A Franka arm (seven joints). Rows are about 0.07 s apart.
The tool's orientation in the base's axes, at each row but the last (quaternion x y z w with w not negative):
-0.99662 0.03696 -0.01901 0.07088
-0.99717 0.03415 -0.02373 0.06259
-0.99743 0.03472 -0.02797 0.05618
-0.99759 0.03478 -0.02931 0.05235
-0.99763 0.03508 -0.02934 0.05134
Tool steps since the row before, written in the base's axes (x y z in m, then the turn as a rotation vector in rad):
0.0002 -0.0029 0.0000 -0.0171 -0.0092 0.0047
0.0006 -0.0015 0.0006 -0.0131 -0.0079 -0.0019
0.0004 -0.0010 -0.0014 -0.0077 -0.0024 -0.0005
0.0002 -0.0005 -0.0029 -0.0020 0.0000 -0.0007
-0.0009 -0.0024 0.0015 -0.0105 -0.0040 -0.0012
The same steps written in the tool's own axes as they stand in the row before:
0.0004 0.0028 -0.0004 -0.0162 0.0096 -0.0067
0.0007 0.0014 -0.0007 -0.0126 0.0089 0.0002
0.0004 0.0011 0.0013 -0.0075 0.0029 -0.0002
0.0001 0.0008 0.0028 -0.0020 0.0002 0.0006
-0.0006 0.0023 -0.0018 -0.0102 0.0048 0.0001

